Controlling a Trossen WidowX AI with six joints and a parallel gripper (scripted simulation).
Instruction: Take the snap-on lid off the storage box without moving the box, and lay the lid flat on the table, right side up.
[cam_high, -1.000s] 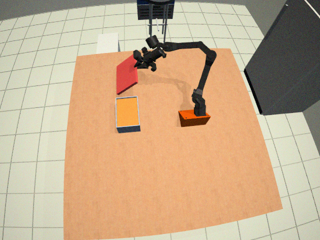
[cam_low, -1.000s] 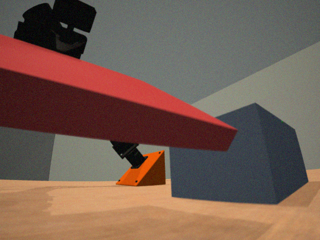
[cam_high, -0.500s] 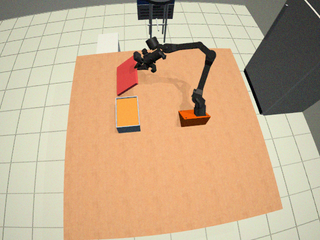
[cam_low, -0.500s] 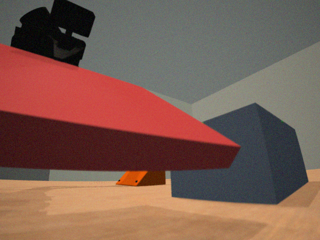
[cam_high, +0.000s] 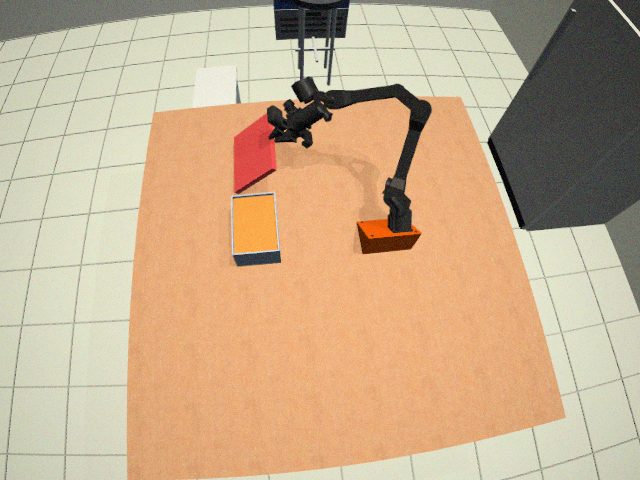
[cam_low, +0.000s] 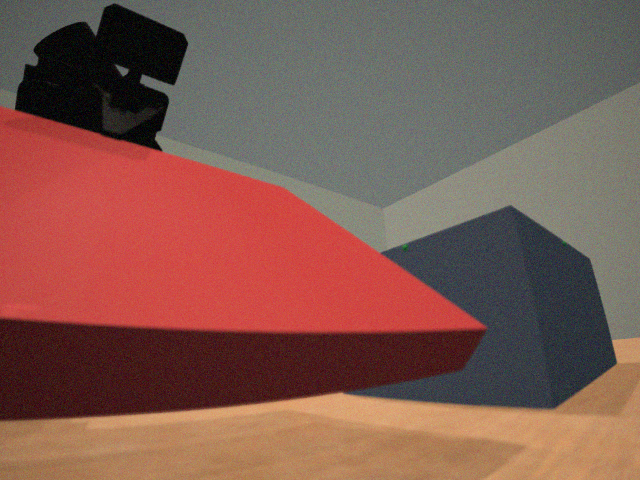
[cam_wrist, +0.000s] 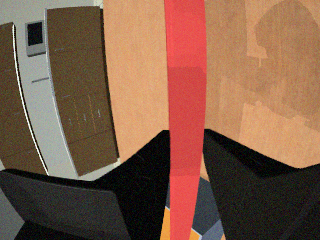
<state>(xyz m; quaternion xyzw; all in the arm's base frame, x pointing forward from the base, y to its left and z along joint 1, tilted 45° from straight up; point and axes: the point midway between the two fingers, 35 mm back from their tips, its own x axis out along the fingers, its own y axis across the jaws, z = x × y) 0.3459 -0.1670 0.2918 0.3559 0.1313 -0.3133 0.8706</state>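
Right now the red lid is 6 cm ahead of my gripper tip and 5 cm below it. From my gripper tip the other things lie so: blue storage box (27 cm to the left, 9 cm below, 7 cm ahead).
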